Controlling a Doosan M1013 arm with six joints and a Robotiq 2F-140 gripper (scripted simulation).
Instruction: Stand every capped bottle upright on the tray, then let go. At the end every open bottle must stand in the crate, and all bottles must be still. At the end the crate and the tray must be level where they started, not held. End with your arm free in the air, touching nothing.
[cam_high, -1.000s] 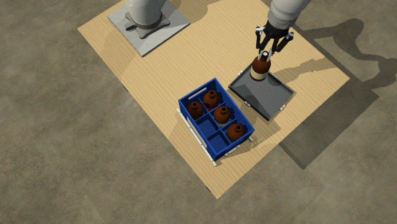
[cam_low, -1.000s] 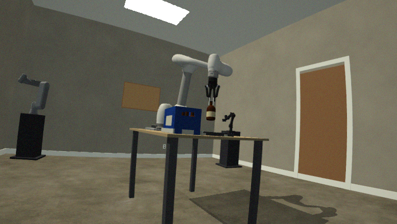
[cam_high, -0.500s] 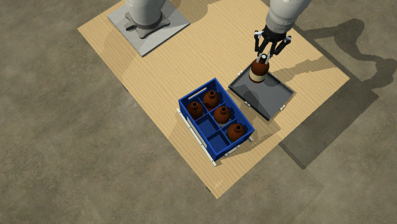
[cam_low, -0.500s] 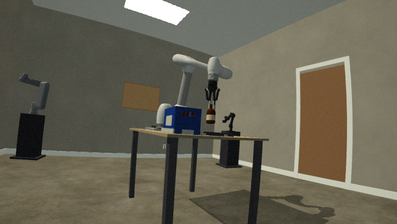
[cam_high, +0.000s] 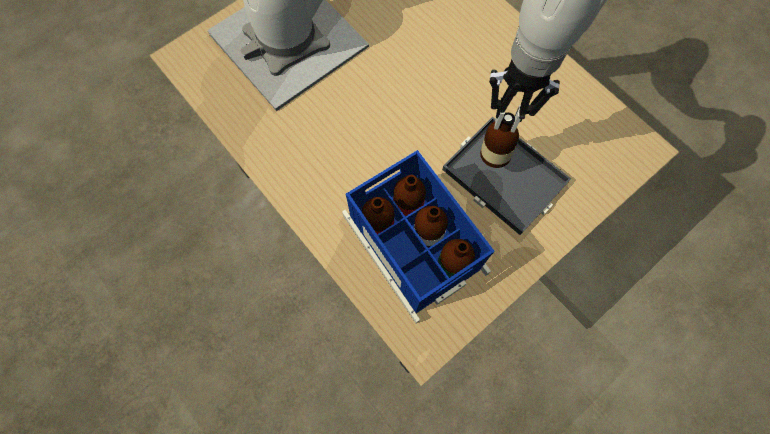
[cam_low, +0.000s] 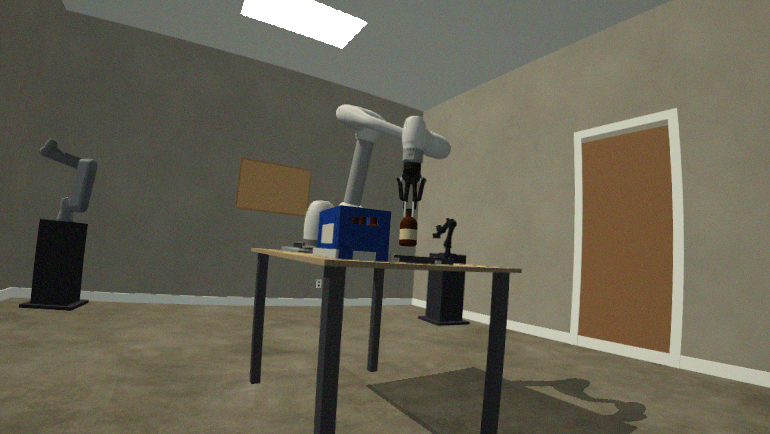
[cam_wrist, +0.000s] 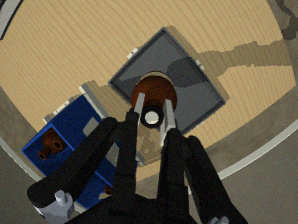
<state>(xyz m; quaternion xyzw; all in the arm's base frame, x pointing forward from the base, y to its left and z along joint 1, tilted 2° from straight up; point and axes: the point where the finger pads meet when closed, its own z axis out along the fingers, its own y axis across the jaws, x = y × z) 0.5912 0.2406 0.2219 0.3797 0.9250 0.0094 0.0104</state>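
Now: hand 80 mm above the capped bottle and 10 mm short of it. From my hand the other things lie so: blue crate: 280 mm to the right, 140 mm below, 80 mm ahead; dark grey tray: 210 mm below, 50 mm ahead, 10 mm to the left; uncapped bottle: 240 mm to the right, 130 mm below, 70 mm ahead.
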